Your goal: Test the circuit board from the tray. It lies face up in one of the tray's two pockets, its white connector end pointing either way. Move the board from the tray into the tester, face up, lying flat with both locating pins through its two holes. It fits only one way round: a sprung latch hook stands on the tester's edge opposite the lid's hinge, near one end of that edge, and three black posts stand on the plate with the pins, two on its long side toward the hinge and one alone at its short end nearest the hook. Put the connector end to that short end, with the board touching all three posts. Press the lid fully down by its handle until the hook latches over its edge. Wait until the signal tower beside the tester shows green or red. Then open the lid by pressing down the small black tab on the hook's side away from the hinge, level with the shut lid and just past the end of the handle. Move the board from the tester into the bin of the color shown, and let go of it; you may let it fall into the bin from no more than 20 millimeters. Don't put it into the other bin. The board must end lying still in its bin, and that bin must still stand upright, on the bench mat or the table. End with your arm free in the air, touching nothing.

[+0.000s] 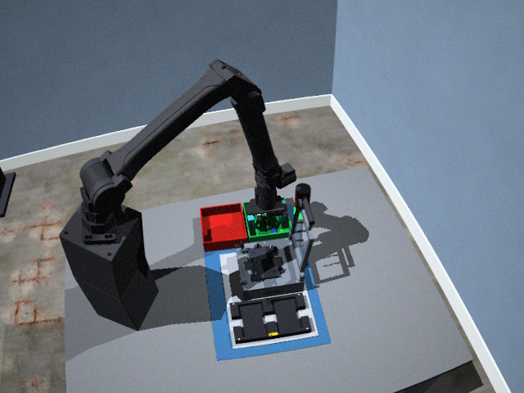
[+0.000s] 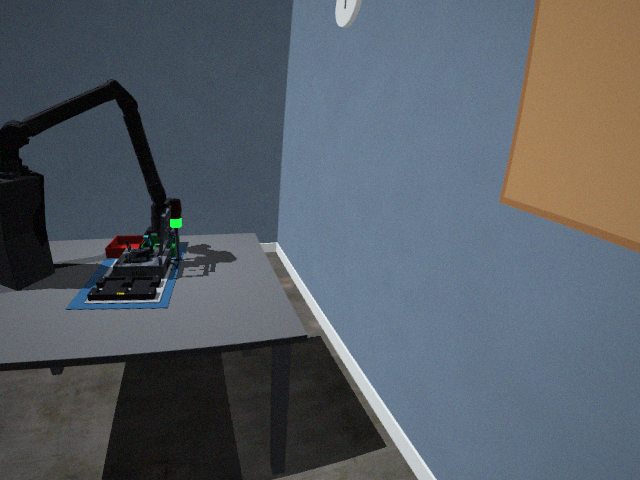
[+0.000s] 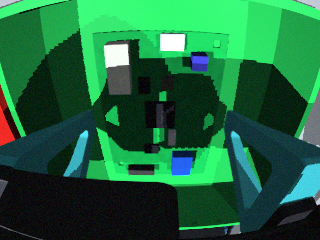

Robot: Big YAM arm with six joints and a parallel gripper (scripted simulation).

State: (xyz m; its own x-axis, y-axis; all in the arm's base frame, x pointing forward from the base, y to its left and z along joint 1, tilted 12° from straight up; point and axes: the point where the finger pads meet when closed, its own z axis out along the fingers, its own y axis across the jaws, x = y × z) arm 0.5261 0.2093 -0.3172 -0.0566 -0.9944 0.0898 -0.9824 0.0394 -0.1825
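The green bin lies right at my hand. The rest, counted from my hand: red bin (150 mm behind, 10 mm to the left); green circuit board (10 mm below); black latch hook (110 mm behind, 130 mm to the right, 70 mm above).
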